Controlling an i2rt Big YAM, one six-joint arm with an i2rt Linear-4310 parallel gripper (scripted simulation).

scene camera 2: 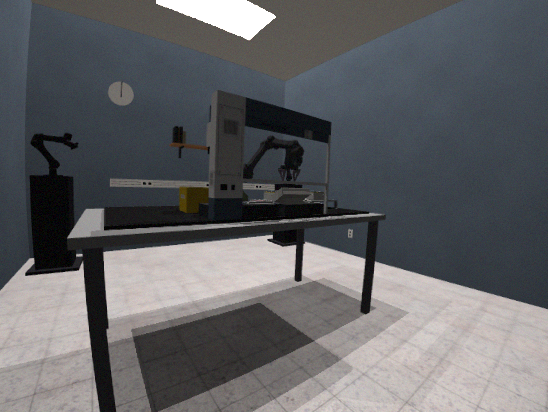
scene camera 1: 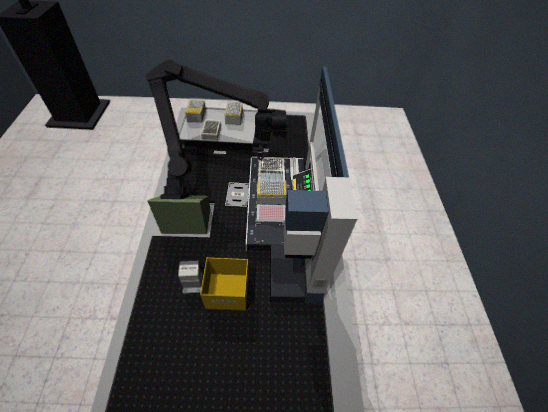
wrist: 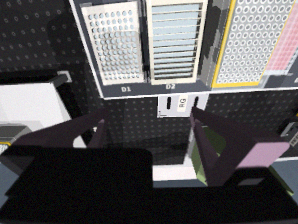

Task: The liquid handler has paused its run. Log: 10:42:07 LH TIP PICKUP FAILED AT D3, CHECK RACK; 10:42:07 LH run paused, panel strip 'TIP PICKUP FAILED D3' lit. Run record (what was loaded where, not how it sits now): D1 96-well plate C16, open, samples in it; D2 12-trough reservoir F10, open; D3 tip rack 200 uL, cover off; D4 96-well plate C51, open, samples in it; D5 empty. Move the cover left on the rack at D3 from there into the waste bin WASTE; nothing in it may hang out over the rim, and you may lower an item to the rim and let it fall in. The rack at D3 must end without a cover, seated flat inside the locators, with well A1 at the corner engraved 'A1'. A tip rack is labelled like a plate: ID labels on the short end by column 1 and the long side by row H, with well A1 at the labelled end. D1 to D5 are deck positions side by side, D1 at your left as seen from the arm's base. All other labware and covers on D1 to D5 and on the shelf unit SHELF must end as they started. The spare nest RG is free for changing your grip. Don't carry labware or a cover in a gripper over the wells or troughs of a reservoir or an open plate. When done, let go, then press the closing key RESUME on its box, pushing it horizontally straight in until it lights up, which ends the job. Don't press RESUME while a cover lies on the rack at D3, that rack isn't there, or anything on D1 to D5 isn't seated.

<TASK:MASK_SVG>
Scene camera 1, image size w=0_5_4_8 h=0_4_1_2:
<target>yellow waste bin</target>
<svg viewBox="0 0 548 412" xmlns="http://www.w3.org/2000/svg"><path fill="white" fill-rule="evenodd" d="M207 257L200 294L205 309L246 310L249 276L248 259Z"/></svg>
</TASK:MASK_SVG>
